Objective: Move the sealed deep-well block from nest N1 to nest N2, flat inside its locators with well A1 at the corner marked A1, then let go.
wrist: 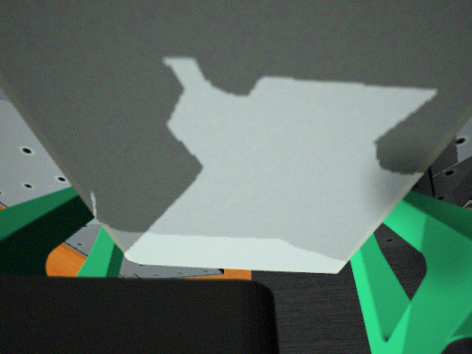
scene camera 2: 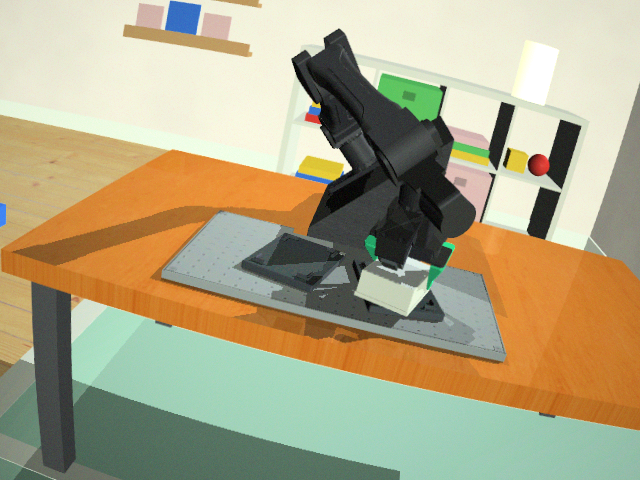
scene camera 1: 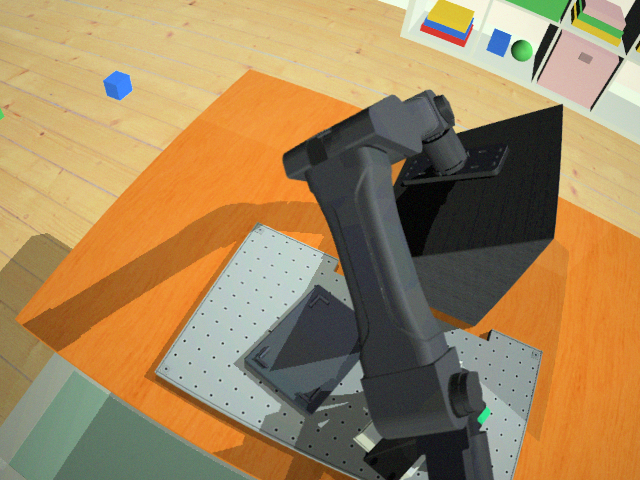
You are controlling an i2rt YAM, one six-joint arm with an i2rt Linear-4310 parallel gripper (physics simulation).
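Seen in the pictures: gripper, between the fingertips: (wrist: 236, 177); arm's base, origin of its link: (scene camera 2: 369, 168) (scene camera 1: 454, 167).
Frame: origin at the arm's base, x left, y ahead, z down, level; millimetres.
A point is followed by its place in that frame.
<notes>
The sealed deep-well block (scene camera 2: 390, 292) @[z 58, x 123, y 460 mm] (wrist: 266, 182) @[z 44, x 121, y 397 mm] is a pale white box with a smooth sealed top. A sliver of it shows under the arm in scene camera 1 (scene camera 1: 366, 442) @[z 59, x 88, y 452 mm]. My gripper (scene camera 2: 404, 262) @[z 77, x 137, y 355 mm] (wrist: 236, 177) @[z 77, x 137, y 355 mm] with green fingers is shut on it across its sides. The block is tilted and low over the right-hand dark nest (scene camera 2: 436, 310) @[z 88, x 199, y 411 mm]. I cannot tell whether its lower edge touches the nest. The left-hand dark nest (scene camera 1: 310, 332) @[z 88, x -57, y 350 mm] (scene camera 2: 291, 253) @[z 88, x -53, y 358 mm] with corner locators is empty. No A1 mark shows.
Both nests sit on a grey perforated plate (scene camera 1: 232, 310) @[z 100, x -172, y 382 mm] (scene camera 2: 207, 255) @[z 100, x -170, y 435 mm] on the orange table (scene camera 1: 180, 170) @[z 113, x -436, y 210 mm] (scene camera 2: 569, 310) @[z 113, x 471, y 192 mm]. The arm's black base box (scene camera 1: 490, 207) @[z -66, x 78, y 116 mm] (scene camera 2: 330, 216) @[z 59, x -27, y 208 mm] stands behind the plate. A shelf unit (scene camera 2: 566, 139) is beyond the table. A blue cube (scene camera 1: 117, 85) lies on the floor.
</notes>
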